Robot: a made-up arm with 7 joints. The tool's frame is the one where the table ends. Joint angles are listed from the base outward.
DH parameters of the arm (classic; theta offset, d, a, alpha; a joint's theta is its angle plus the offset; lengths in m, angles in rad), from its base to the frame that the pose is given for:
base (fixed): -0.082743 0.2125 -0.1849 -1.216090
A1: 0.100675 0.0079 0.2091 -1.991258
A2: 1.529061 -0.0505 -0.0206 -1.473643
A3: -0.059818 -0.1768 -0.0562 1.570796
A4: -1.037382 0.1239 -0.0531 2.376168
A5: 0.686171 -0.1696 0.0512 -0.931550
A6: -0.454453 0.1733 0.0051 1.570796
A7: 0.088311 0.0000 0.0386 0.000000
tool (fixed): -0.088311 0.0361 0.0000 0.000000
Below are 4 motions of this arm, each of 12 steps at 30 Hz.
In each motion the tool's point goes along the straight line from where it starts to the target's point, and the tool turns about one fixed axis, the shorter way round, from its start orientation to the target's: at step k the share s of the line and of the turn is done. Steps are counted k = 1, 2, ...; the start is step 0. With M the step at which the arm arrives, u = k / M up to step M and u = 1 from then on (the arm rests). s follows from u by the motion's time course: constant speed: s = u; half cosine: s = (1 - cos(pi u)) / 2; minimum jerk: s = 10 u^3 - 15 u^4 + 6 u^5.
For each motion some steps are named. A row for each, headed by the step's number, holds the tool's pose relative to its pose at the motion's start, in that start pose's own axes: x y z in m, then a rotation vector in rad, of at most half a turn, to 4 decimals.
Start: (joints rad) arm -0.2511 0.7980 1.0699 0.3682 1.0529 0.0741 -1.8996
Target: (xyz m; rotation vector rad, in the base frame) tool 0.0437 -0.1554 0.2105 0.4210 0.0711 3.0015
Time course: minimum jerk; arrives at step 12
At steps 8, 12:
8: 0.0715 -0.0044 0.0735 0.1407 0.2967 -0.4006
12: 0.0905 -0.0056 0.0931 0.1781 0.3755 -0.5070

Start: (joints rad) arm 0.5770 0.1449 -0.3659 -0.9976 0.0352 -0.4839 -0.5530
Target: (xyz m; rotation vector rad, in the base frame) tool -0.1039 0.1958 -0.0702 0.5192 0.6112 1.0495
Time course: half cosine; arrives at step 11
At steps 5, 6, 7, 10, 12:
5: -0.0377 -0.0013 -0.0031 -0.0626 0.3270 0.2249
6: -0.0502 -0.0018 -0.0041 -0.0834 0.4356 0.2996
7: -0.0623 -0.0022 -0.0050 -0.1033 0.5397 0.3712
10: -0.0862 -0.0031 -0.0070 -0.1431 0.7471 0.5139
12: -0.0880 -0.0031 -0.0071 -0.1460 0.7626 0.5245

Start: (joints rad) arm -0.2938 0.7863 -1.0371 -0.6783 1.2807 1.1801 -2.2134
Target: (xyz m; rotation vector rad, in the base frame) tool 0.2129 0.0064 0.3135 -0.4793 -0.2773 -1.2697
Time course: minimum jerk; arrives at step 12
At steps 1, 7, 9, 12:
1: 0.0005 -0.0002 0.0001 0.0008 -0.0005 -0.0022
7: 0.0589 -0.0303 0.0137 0.1062 -0.0633 -0.2778
9: 0.0809 -0.0415 0.0187 0.1457 -0.0869 -0.3811
12: 0.0902 -0.0463 0.0209 0.1625 -0.0969 -0.4251

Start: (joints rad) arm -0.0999 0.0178 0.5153 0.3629 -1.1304 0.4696 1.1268
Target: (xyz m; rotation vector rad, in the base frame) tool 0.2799 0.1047 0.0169 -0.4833 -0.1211 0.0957
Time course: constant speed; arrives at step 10
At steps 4, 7, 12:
4: -0.0254 0.0618 0.0269 0.1396 -0.0242 0.0995
7: -0.0444 0.1081 0.0471 0.2443 -0.0423 0.1741
12: -0.0634 0.1545 0.0673 0.3490 -0.0605 0.2487

